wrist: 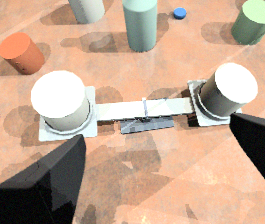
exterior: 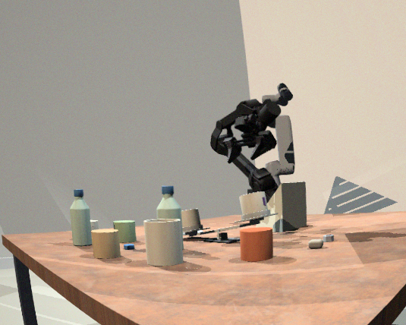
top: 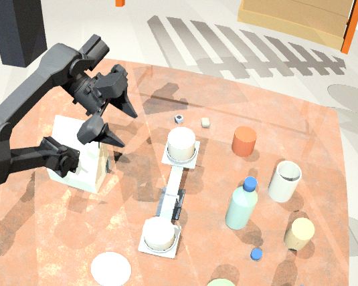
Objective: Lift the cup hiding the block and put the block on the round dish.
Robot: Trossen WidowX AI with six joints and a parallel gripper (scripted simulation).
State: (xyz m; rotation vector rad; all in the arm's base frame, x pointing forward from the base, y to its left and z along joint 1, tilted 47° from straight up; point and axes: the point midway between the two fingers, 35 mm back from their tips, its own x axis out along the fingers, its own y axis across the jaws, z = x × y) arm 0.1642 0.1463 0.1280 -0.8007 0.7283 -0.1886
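Right now the grey block is 20 cm below my gripper tip, 13 cm to the right of it and 11 cm ahead of it. The rest, counted from my gripper tip: round light-blue dish: 24 cm to the right, 23 cm below, 3 cm ahead; then nut: 33 cm to the left, 23 cm below, 2 cm ahead; then cream cup: 14 cm to the left, 13 cm below, 8 cm ahead.
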